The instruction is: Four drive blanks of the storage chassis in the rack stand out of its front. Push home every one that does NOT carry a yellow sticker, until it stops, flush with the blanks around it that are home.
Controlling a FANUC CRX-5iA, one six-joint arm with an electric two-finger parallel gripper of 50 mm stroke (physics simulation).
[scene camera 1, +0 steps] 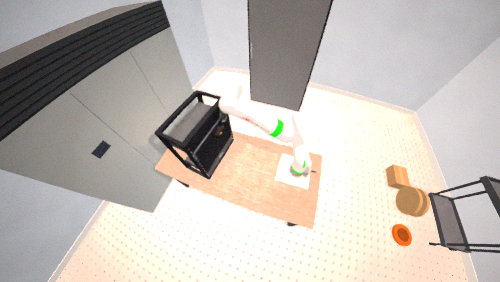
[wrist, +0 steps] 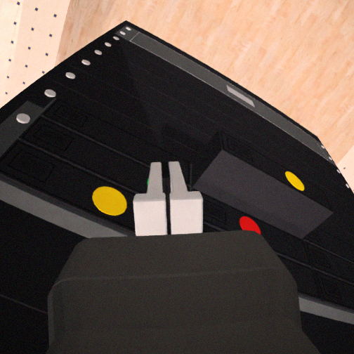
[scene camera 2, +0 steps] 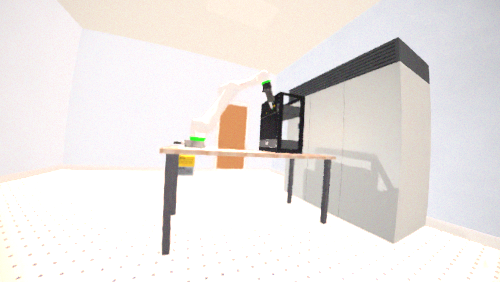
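Where they show: gripper, fingertip midpoint: (scene camera 1: 223, 121) (scene camera 2: 271, 108); arm's base at its link origin: (scene camera 1: 296, 170) (scene camera 2: 196, 147).
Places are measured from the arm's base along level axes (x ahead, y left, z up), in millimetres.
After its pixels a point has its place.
Observation:
The black rack (scene camera 1: 176, 113) @[y 67, x 1015, z 594 mm] (scene camera 2: 280, 122) @[y -184, x 730, z 289 mm] stands on the table and holds the storage chassis. In the wrist view one drive blank (wrist: 262, 192) stands far out of the front, its long upper side lit grey and a yellow sticker (wrist: 294, 181) on its face. A red sticker (wrist: 250, 225) lies just above that blank's row. Another yellow sticker (wrist: 109, 201) is on a blank left of the fingers. A green sticker (wrist: 149, 182) is mostly hidden by the left finger. My gripper (wrist: 165, 179) (scene camera 2: 272, 106) @[y -60, x 703, z 447 mm] is shut and empty, its tips in front of the chassis, left of the protruding blank. Whether they touch is unclear.
A grey unit (wrist: 180, 60) with a pale label sits low in the rack. Round silver studs line the rack's left post. A grey ledge (wrist: 50, 206) runs above the blanks. The wooden table (scene camera 1: 250, 167) @[y 78, x 449, z -12 mm] (scene camera 2: 240, 152) @[y -271, x 297, z -12 mm] carries the arm's base; a tall grey cabinet (scene camera 2: 370, 150) stands behind the rack.

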